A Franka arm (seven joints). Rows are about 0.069 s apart.
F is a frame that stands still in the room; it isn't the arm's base.
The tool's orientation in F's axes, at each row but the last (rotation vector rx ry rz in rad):
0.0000, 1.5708, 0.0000
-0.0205, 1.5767, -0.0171
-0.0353, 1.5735, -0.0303
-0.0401, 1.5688, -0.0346
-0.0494, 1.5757, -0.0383
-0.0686, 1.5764, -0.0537
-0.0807, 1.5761, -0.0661
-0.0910, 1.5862, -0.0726
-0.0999, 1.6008, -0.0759
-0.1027, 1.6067, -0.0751
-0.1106, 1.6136, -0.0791
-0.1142, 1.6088, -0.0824
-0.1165, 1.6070, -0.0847
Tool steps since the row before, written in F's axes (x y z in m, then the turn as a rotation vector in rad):
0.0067, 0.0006, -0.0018, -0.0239, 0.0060, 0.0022
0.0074, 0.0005, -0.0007, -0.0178, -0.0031, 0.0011
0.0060, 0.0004, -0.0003, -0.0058, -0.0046, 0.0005
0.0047, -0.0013, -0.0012, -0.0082, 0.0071, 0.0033
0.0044, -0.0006, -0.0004, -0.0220, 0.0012, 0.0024
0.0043, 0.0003, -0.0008, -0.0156, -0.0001, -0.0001
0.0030, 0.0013, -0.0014, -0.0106, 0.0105, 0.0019
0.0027, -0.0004, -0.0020, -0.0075, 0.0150, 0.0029
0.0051, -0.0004, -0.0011, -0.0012, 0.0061, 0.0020
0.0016, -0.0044, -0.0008, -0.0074, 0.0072, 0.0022
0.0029, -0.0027, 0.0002, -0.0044, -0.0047, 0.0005
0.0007, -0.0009, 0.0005, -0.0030, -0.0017, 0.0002
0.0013, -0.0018, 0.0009, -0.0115, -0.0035, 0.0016
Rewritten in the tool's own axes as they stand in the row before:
0.0018, 0.0006, 0.0067, -0.0022, 0.0060, -0.0239
0.0006, 0.0005, 0.0074, -0.0009, -0.0031, -0.0178
0.0003, 0.0004, 0.0060, -0.0003, -0.0046, -0.0058
0.0013, -0.0013, 0.0047, -0.0036, 0.0070, -0.0082
0.0004, -0.0006, 0.0044, -0.0023, 0.0012, -0.0220
0.0007, 0.0003, 0.0043, 0.0002, 0.0001, -0.0156
0.0013, 0.0014, 0.0030, -0.0028, 0.0104, -0.0105
0.0020, -0.0002, 0.0027, -0.0043, 0.0147, -0.0074
0.0010, -0.0004, 0.0051, -0.0026, 0.0059, -0.0012
0.0012, -0.0043, 0.0016, -0.0027, 0.0071, -0.0074
0.0000, -0.0028, 0.0028, 0.0003, -0.0046, -0.0045
-0.0004, -0.0010, 0.0007, 0.0001, -0.0016, -0.0030
-0.0007, -0.0019, 0.0012, -0.0007, -0.0034, -0.0116

